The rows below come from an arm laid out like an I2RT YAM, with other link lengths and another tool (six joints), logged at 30 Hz.
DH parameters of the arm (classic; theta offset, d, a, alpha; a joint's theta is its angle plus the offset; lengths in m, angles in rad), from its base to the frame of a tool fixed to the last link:
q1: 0 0.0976 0.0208 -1.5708
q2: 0 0 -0.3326 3.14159
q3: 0.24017 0 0.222 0
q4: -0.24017 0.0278 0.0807 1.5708
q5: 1.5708 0.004 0 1.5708
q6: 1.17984 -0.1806 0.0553 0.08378
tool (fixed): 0 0.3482 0 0
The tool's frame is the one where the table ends.
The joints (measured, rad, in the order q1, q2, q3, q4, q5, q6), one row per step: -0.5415, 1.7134, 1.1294, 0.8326, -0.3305, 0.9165; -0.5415, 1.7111, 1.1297, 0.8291, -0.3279, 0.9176; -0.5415, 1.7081, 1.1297, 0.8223, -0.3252, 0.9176; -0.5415, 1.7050, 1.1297, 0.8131, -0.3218, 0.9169; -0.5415, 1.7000, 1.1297, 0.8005, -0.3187, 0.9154; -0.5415, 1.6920, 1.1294, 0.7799, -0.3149, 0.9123; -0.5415, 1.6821, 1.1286, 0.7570, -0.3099, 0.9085; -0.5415, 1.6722, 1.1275, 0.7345, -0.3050, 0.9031; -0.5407, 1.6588, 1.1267, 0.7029, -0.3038, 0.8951; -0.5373, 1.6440, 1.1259, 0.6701, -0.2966, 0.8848; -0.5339, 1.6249, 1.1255, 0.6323, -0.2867, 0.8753; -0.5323, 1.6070, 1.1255, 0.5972, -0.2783, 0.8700; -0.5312, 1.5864, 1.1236, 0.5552, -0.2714, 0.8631
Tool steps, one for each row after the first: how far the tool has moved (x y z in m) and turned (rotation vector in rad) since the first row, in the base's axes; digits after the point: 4 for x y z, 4 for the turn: -0.0006, -0.0001, 0.0005, 0.0021, 0.0002, -0.0023; -0.0013, -0.0001, 0.0003, 0.0046, 0.0031, -0.0049; -0.0022, -0.0003, -0.0003, 0.0077, 0.0081, -0.0084; -0.0035, -0.0001, -0.0009, 0.0108, 0.0145, -0.0117; -0.0056, 0.0002, -0.0021, 0.0152, 0.0258, -0.0161; -0.0083, 0.0006, -0.0031, 0.0196, 0.0379, -0.0218; -0.0110, 0.0010, -0.0042, 0.0223, 0.0503, -0.0277; -0.0145, 0.0028, -0.0058, 0.0243, 0.0683, -0.0296; -0.0180, 0.0049, -0.0070, 0.0250, 0.0862, -0.0350; -0.0227, 0.0072, -0.0072, 0.0268, 0.1041, -0.0429; -0.0276, 0.0090, -0.0073, 0.0314, 0.1197, -0.0502; -0.0337, 0.0115, -0.0088, 0.0371, 0.1412, -0.0567
